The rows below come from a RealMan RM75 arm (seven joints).
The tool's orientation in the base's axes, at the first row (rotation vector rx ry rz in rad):
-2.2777 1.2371 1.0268
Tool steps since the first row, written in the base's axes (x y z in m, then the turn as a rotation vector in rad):
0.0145 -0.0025 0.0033 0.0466 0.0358 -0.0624
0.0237 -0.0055 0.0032 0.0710 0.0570 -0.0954
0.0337 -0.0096 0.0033 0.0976 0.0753 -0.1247
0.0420 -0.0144 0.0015 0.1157 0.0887 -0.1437
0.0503 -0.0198 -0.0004 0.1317 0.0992 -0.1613
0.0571 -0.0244 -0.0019 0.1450 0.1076 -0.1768
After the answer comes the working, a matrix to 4 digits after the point.
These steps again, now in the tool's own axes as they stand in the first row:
0.0042 -0.0105 -0.0100 0.0420 -0.0607 0.0436
0.0092 -0.0165 -0.0156 0.0628 -0.0939 0.0681
0.0151 -0.0225 -0.0225 0.0833 -0.1271 0.0874
0.0221 -0.0268 -0.0277 0.0960 -0.1503 0.1005
0.0296 -0.0308 -0.0332 0.1086 -0.1700 0.1118
0.0357 -0.0339 -0.0379 0.1199 -0.1862 0.1216

The tool's axes in the first row as the columns of a matrix, in the base's axes (rounded; the answer above uses it unrounded):
0.3555 -0.8302 -0.4295
-0.5751 -0.5565 0.5997
-0.7368 0.0338 -0.6752

